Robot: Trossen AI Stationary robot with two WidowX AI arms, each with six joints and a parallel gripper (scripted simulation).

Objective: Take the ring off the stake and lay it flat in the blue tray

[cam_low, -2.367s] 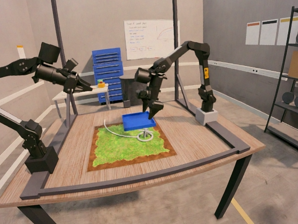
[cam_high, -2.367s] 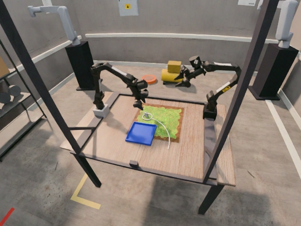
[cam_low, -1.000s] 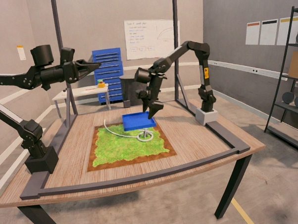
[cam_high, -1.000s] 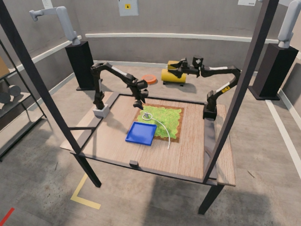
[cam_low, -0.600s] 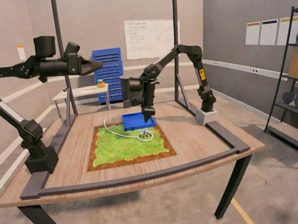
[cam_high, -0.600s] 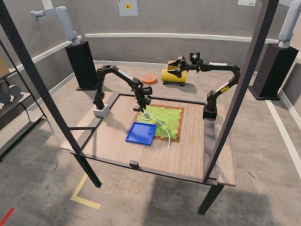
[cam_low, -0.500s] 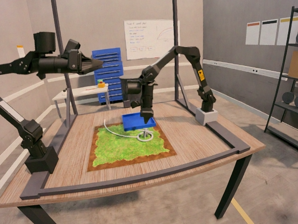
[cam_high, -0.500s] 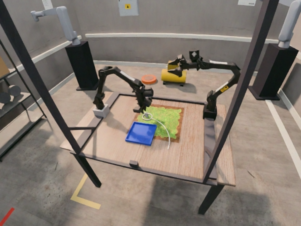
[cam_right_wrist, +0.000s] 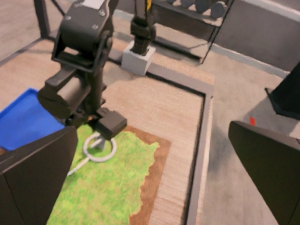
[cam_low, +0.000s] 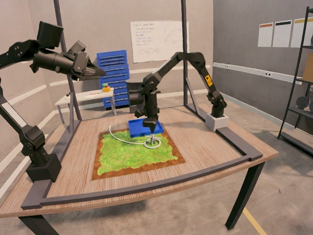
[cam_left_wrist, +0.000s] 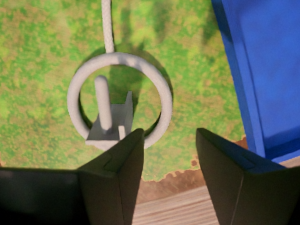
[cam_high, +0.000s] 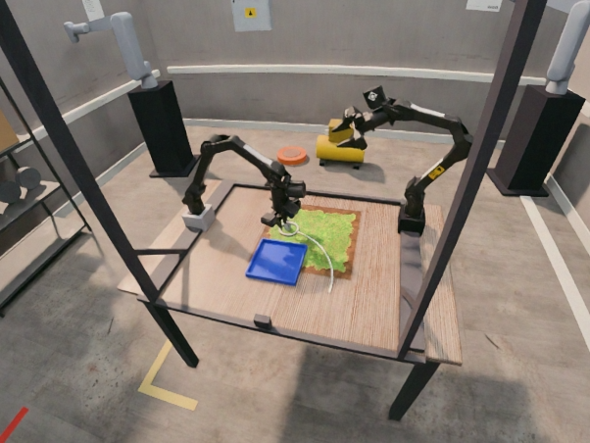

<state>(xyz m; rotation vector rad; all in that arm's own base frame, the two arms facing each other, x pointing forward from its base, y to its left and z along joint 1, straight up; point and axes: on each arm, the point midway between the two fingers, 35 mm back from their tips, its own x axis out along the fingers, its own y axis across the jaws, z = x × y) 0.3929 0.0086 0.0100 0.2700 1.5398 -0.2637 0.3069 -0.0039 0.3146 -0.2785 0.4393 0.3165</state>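
Now: left hand 60 mm above the grey stake, 30 mm short of it and 10 mm to the left of it. Also, from my left hand: blue tray 150 mm behind, 80 mm below, 10 mm to the left; white ring 80 mm below, 30 mm ahead, 20 mm to the right; green mat 110 mm to the right, 100 mm below.
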